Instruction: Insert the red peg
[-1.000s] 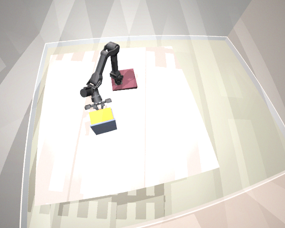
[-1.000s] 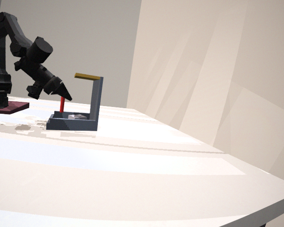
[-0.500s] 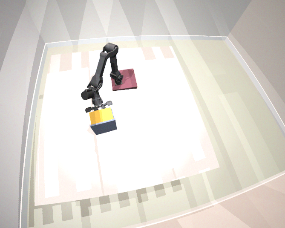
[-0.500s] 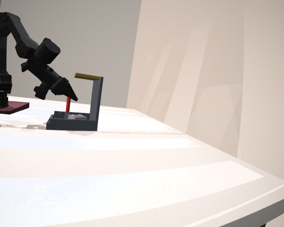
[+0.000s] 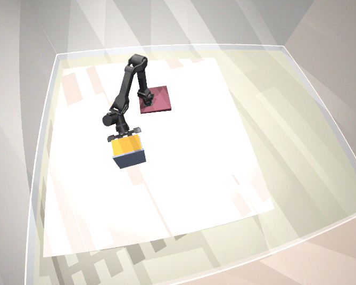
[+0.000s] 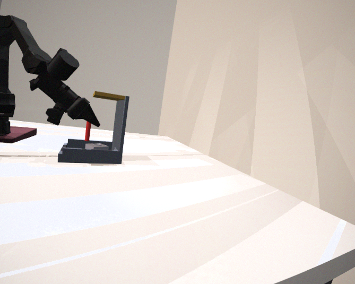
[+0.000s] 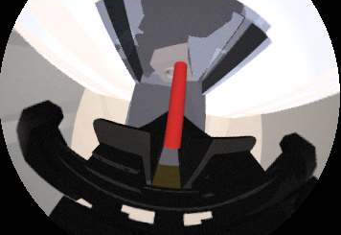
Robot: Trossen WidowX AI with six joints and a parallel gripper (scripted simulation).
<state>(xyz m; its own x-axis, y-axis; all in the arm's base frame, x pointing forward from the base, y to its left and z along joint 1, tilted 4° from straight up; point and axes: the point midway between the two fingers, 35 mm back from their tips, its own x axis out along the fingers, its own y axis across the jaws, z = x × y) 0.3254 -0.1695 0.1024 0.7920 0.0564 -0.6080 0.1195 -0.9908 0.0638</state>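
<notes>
My gripper tip is now 6 cm short of the box wall. Round my gripper tip: yellow roof 2 cm ahead, 10 cm above; red peg 3 cm behind, 1 cm below.
</notes>
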